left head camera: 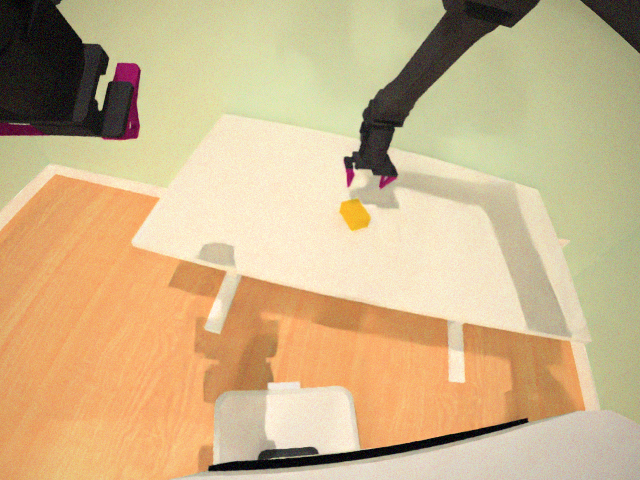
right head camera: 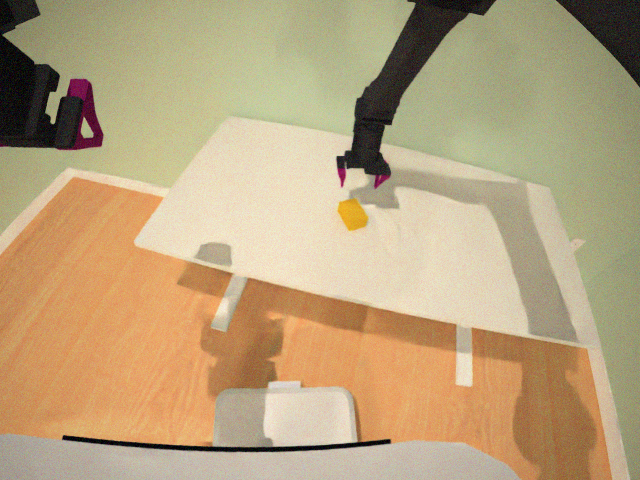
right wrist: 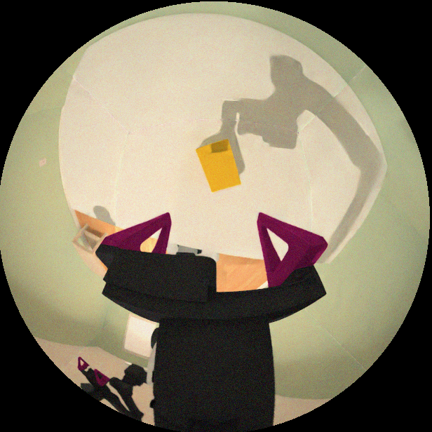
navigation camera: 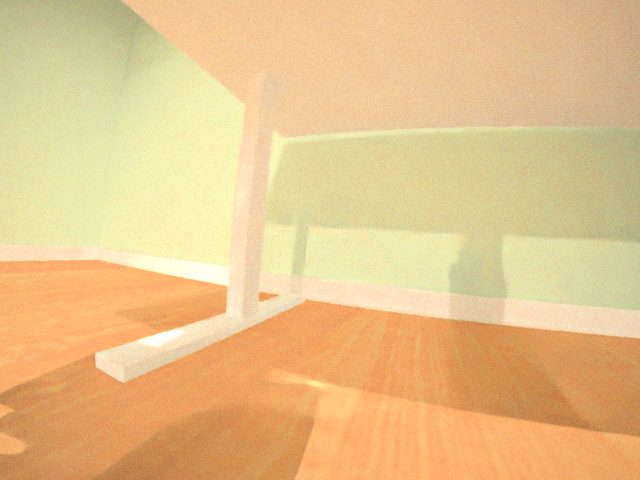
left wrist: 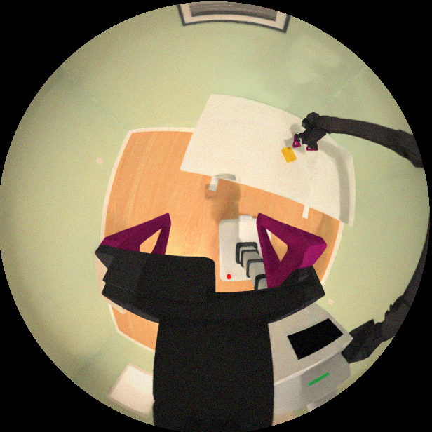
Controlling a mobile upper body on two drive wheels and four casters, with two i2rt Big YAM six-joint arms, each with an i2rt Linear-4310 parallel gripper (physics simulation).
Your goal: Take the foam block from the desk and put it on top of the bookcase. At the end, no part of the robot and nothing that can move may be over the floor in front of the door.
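Places are measured from the left arm's base along level axes (x left, y down, z back), in millimetres.
Where they show: left gripper, between the fingertips: (left head camera: 93,130) (right head camera: 64,140); right gripper, between the fingertips: (left head camera: 364,186) (right head camera: 358,186).
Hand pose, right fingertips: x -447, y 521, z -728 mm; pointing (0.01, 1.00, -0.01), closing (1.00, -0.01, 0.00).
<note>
After its pixels a point has its place.
The yellow foam block (left head camera: 355,214) {x -449, y 645, z -734 mm} (right head camera: 352,214) {x -449, y 645, z -733 mm} (left wrist: 288,154) (right wrist: 219,167) lies on the white desk (left head camera: 258,206) {x -145, y 690, z -805 mm} (right head camera: 258,206) {x -150, y 690, z -807 mm} (left wrist: 240,135) (right wrist: 150,90). My right gripper (left head camera: 366,184) {x -447, y 521, z -728 mm} (right head camera: 359,186) {x -447, y 521, z -728 mm} (left wrist: 299,147) (right wrist: 213,217) is open and empty, pointing down above the desk, close beside the block; the block lies ahead of its fingertips in the right wrist view. My left gripper (left wrist: 213,217) (right wrist: 86,363) is open and empty, high up and away from the desk. A pale unit with open compartments (right wrist: 92,257), perhaps the bookcase, shows partly behind a right finger. I cannot identify the door.
My white base (left head camera: 310,423) {x -312, y 1150, z -186 mm} (right head camera: 310,413) {x -320, y 1150, z -221 mm} stands near the desk's front edge. In the navigation camera, a desk leg (navigation camera: 248,206) {x -4, y 1097, z -944 mm} with a long foot stands under the desk top (navigation camera: 413,62) {x -394, y 715, z -890 mm}. Pale walls surround the wooden floor (left head camera: 77,310) {x 850, y 1410, z -753 mm}. A framed panel (left wrist: 230,18) hangs beyond the desk.
</note>
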